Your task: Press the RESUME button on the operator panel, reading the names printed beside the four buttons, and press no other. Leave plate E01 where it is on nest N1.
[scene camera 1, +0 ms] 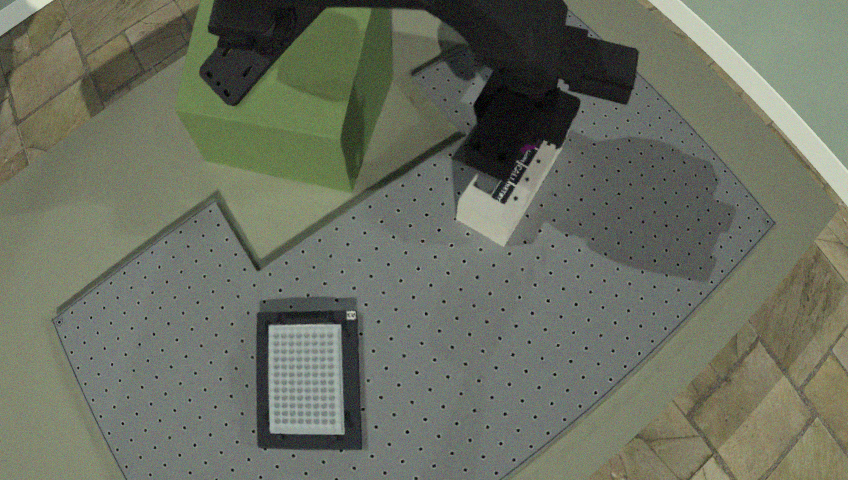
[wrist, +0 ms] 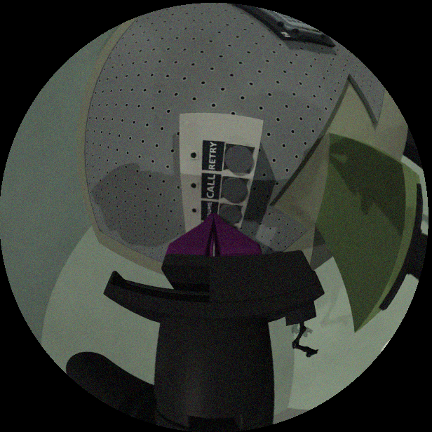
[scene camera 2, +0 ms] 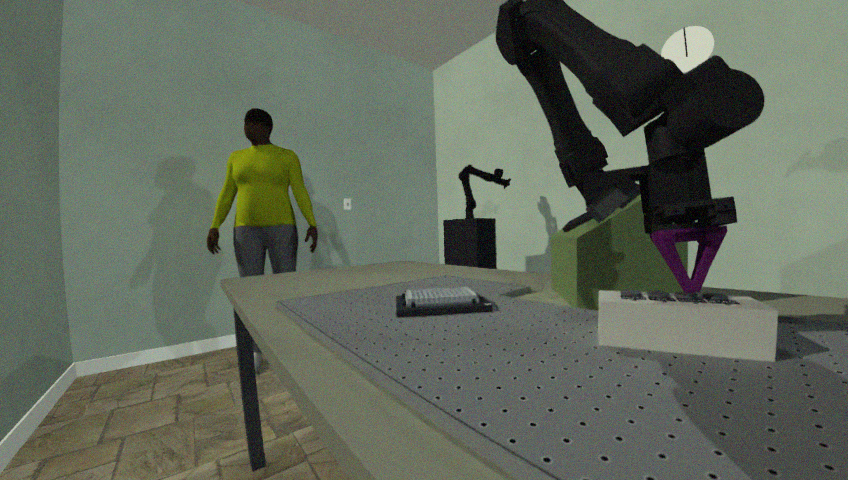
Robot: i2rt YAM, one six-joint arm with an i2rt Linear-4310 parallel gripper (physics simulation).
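Places are measured from the arm's base along level axes (x left, y back, z up), in centimetres.
Where they show: gripper, fingertip midpoint: [scene camera 1: 524, 148] [scene camera 2: 691, 292]; arm's base, origin of the base link: [scene camera 1: 271, 27].
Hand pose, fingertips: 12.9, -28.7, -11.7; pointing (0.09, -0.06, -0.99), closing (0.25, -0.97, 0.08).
Each offset is from my fingertips to the top centre of the thing, as dx, dy, dz. Level surfaces: height alone.
The white operator panel @[-1.6, -0.4, -0.5] [scene camera 1: 479, 208] [scene camera 2: 684, 328] [wrist: 220, 128] stands on the perforated board. In the wrist view a round grey button [wrist: 240, 159] sits beside the RETRY label [wrist: 213, 156], and another button [wrist: 234, 190] beside the CALL label [wrist: 211, 186]. A third button [wrist: 230, 213] has a partly covered label [wrist: 208, 209] that seems to end in "UME". The gripper hides the fourth button. My gripper [scene camera 2: 692, 290] [wrist: 213, 217] is shut and empty, its purple tips at the panel's top near the third label; contact cannot be told. Plate E01 @[-37.0, +0.3, -3.5] [scene camera 1: 305, 380] [scene camera 2: 440, 295] lies in dark nest N1 @[-37.0, +0.3, -3.9] [scene camera 1: 353, 386] [scene camera 2: 410, 311].
The perforated board @[dz -6.1] [scene camera 1: 428, 321] [scene camera 2: 416, 356] [wrist: 150, 65] lies on the table @[dz -7.4] [scene camera 1: 142, 208] [scene camera 2: 333, 404]. A green block [scene camera 1: 267, 136] [scene camera 2: 606, 255] [wrist: 365, 200] stands under the arm's base. A person [scene camera 2: 264, 184] and a second arm [scene camera 2: 468, 196] are in the background.
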